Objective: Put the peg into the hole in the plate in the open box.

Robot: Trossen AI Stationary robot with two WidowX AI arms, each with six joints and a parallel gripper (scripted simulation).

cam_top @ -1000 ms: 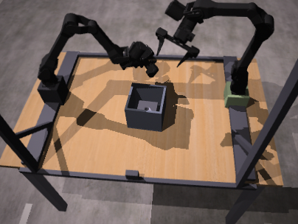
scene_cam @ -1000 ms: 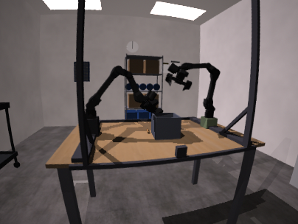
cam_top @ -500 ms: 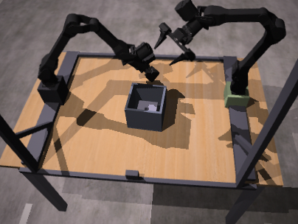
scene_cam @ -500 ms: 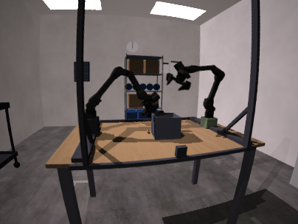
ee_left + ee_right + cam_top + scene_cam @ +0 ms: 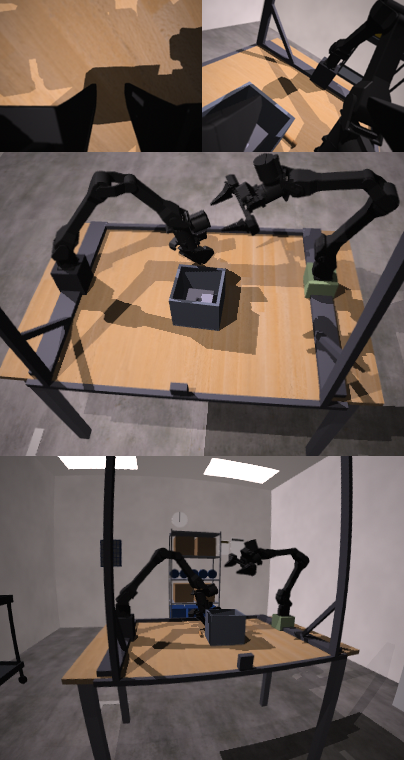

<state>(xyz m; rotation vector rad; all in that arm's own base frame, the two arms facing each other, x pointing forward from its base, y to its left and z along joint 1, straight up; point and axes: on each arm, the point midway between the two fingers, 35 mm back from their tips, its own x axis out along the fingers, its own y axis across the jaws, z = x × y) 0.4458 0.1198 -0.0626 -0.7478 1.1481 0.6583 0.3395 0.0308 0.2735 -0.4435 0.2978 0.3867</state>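
My left gripper is now 11 cm past the wooden peg, 6 cm to the right of it and 4 cm above it. Also, from my left hand: pale plate 21 cm behind, 3 cm to the right, 1 cm below.
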